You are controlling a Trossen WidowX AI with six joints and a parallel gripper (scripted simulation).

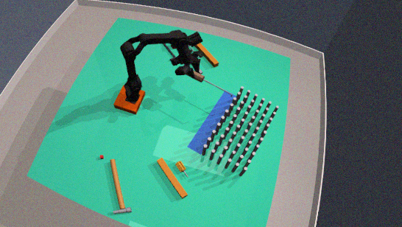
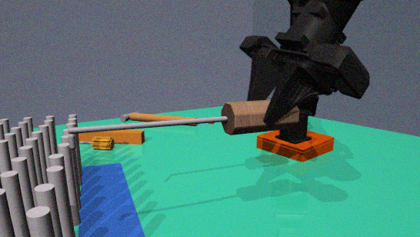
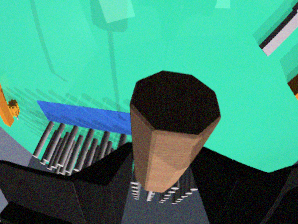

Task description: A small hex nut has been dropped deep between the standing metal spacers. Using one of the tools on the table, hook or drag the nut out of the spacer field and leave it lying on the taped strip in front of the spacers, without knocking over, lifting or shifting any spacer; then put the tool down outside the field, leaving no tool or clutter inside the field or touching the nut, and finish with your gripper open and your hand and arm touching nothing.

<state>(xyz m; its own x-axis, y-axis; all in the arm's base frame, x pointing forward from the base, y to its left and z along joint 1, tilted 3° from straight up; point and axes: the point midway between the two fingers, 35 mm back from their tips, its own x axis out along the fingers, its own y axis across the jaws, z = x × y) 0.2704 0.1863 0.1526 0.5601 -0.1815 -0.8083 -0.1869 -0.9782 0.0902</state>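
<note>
Now: the blue taped strip 16 cm ahead of my gripper tip, 13 cm to the right of it and 14 cm below it. The rest, counted from my gripper tip: hook tool 10 cm ahead, 2 cm to the right; then hex nut 34 cm ahead, 7 cm to the right, 14 cm below; then red block 24 cm behind, 28 cm to the left, 12 cm below.
</note>
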